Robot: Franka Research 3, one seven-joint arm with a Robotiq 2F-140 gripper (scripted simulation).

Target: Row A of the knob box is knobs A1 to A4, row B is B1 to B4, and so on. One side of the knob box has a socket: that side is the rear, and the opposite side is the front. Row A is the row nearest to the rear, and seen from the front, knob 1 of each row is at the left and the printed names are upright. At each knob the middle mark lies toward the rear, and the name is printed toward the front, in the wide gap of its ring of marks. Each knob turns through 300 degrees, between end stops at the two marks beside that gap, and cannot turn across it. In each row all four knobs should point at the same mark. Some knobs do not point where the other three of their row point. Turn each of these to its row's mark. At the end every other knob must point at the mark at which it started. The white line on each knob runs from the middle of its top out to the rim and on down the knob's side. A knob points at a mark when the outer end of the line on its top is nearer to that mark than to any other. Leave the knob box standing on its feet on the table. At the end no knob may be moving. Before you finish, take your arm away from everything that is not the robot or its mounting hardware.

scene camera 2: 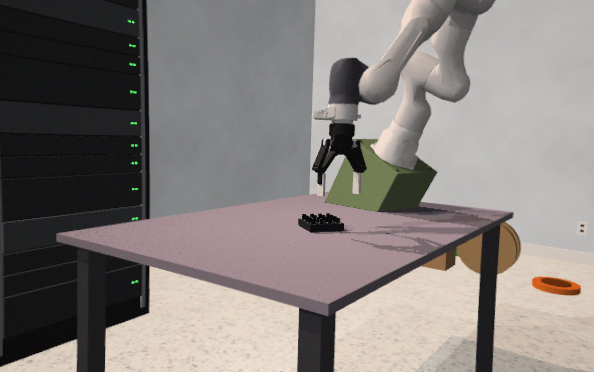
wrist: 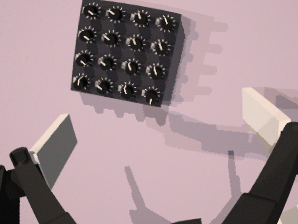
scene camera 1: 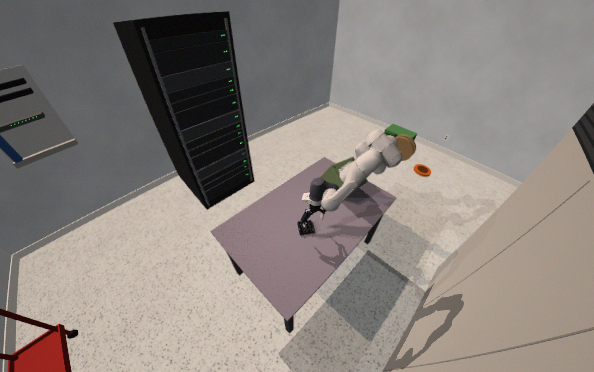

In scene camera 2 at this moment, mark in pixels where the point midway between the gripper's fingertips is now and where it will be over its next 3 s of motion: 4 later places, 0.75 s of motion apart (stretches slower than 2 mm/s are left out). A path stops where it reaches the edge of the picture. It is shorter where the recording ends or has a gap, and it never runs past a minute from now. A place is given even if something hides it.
My gripper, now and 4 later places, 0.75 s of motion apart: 339, 194; 338, 195; 338, 201; 338, 205; 338, 213
